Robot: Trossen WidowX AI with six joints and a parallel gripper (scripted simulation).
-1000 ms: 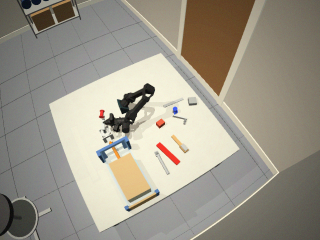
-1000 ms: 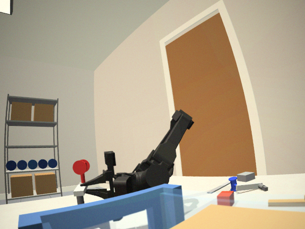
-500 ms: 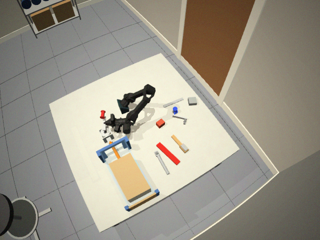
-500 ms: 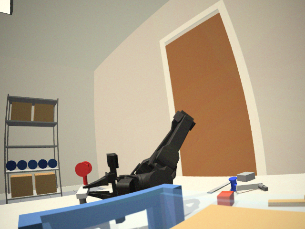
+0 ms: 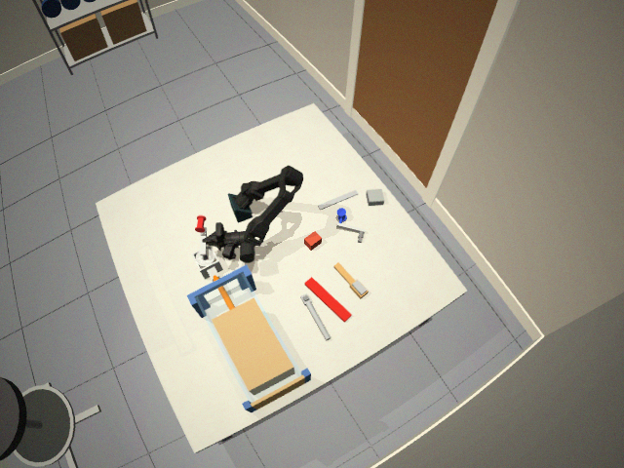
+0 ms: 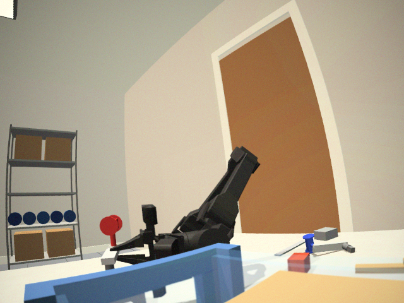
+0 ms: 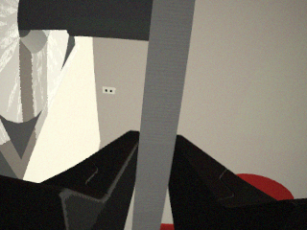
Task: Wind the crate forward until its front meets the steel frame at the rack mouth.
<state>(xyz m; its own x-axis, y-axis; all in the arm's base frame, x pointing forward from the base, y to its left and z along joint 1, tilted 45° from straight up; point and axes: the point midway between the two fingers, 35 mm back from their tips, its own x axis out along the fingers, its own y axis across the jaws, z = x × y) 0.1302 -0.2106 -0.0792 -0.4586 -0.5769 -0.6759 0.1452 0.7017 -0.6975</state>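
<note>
The red grip is 40 mm behind my gripper tip, 30 mm to the left of it and 40 mm above it. Round my gripper tip: red bar 440 mm ahead, 320 mm to the left, 130 mm below; then wooden brush 430 mm ahead, 450 mm to the left, 120 mm below; then winch 30 mm ahead, 30 mm to the right, 110 mm below.
</note>
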